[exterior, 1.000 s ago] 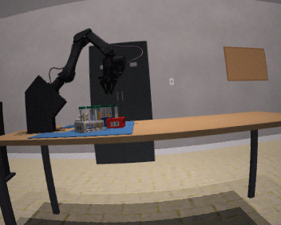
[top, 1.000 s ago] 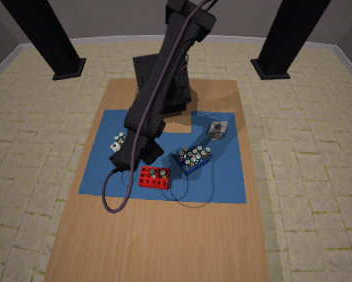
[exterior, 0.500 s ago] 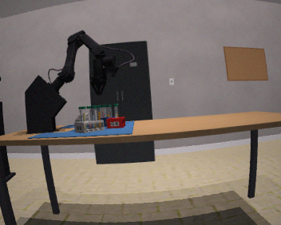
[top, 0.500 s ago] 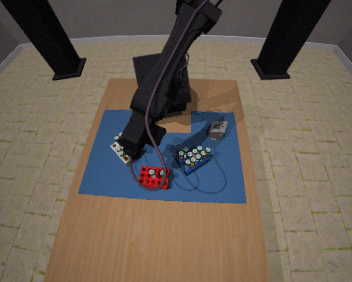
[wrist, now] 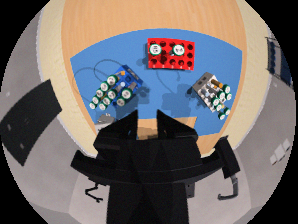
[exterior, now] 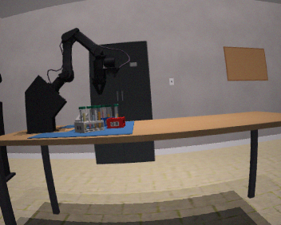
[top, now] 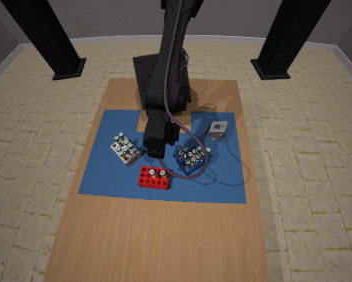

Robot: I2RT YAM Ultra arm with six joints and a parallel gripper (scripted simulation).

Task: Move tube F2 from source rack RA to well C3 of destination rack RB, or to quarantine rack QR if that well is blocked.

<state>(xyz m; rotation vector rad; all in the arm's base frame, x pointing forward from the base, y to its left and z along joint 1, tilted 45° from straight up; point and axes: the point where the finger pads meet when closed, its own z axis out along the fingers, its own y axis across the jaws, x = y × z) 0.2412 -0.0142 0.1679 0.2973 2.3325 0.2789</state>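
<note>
Now: the white-capped tube 13 cm to the left of my hand and 13 cm below it. Also, from my hand: white rack RB: 21 cm to the right, 17 cm below, 7 cm behind; then blue rack RA: 17 cm below, 10 cm to the left, 1 cm ahead; then red rack QR: 17 cm below, 8 cm to the right, 8 cm ahead.
</note>
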